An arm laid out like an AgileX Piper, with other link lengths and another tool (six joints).
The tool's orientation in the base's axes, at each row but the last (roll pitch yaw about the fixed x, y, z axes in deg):
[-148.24 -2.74 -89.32]
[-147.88 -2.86 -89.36]
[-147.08 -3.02 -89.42]
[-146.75 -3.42 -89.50]
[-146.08 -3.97 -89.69]
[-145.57 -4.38 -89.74]
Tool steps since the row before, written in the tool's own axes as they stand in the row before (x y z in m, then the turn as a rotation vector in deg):
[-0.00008 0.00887 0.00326 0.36 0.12 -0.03]
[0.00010 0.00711 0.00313 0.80 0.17 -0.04]
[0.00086 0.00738 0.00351 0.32 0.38 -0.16]
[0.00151 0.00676 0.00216 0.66 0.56 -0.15]
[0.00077 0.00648 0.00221 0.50 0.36 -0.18]
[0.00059 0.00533 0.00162 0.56 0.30 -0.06]
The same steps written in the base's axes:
[-0.00582 -0.00034 -0.00744 -0.11 -0.36 -0.02]
[-0.00435 -0.00047 -0.00642 -0.16 -0.80 -0.02]
[-0.00427 -0.00127 -0.00690 -0.40 -0.33 -0.06]
[-0.00445 -0.00188 -0.00541 -0.54 -0.67 -0.14]
[-0.00414 -0.00117 -0.00538 -0.40 -0.50 -0.02]
[-0.00348 -0.00094 -0.00429 -0.28 -0.57 -0.08]

